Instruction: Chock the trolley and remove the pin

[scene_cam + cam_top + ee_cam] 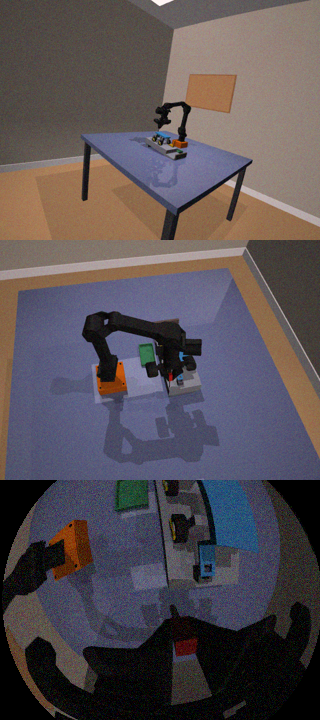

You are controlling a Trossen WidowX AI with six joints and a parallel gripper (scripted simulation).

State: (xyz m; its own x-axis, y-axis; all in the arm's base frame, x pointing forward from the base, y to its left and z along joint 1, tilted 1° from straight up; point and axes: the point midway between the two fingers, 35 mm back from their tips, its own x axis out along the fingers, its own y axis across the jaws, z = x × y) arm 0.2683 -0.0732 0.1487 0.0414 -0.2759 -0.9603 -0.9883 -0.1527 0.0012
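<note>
My gripper tip is now 8 cm past the green tray, 21 cm to the right of it and 19 cm above it. From my gripper tip the other things lie so: brown bar (2 cm ahead, 39 cm to the left, 15 cm below); then blue trolley (6 cm ahead, 14 cm to the left, 7 cm below); then red-headed stop pin (right at my gripper tip).
</note>
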